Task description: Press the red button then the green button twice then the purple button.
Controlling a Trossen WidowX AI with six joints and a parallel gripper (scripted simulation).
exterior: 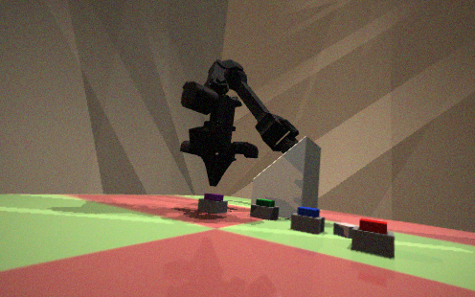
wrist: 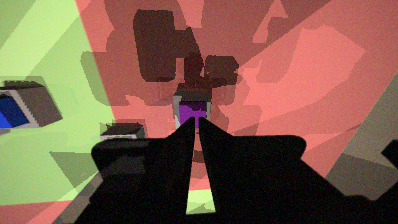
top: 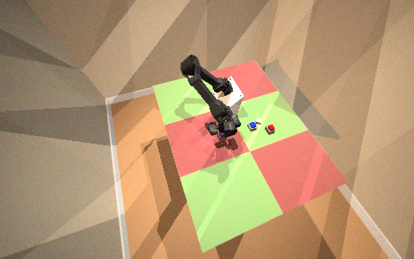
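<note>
Right now my gripper tip is 3 cm past the blue button, 22 cm to the right of it and 2 cm above it.
</note>
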